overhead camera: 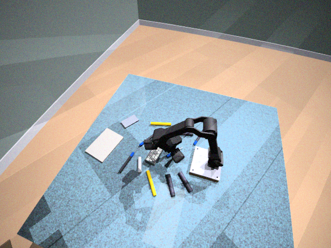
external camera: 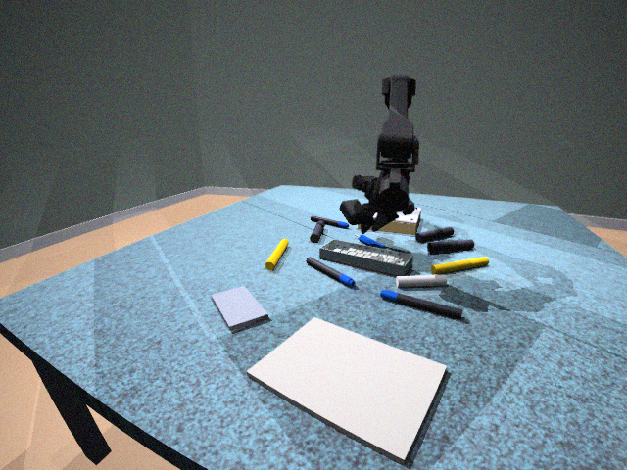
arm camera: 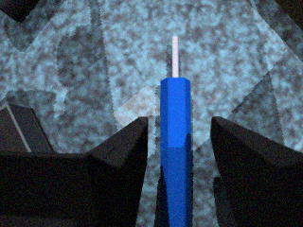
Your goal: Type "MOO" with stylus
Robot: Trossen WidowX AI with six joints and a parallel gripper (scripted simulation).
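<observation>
My gripper tip is now 20 mm above the blue stylus, 10 mm to the left of it and 10 mm past it. The rest, counted from my gripper tip: yellow marker: 230 mm to the left, 60 mm ahead, 20 mm below; grey pad: 380 mm ahead, 100 mm to the right, 30 mm below; white marker: 170 mm ahead, 160 mm to the left, 20 mm below.
</observation>
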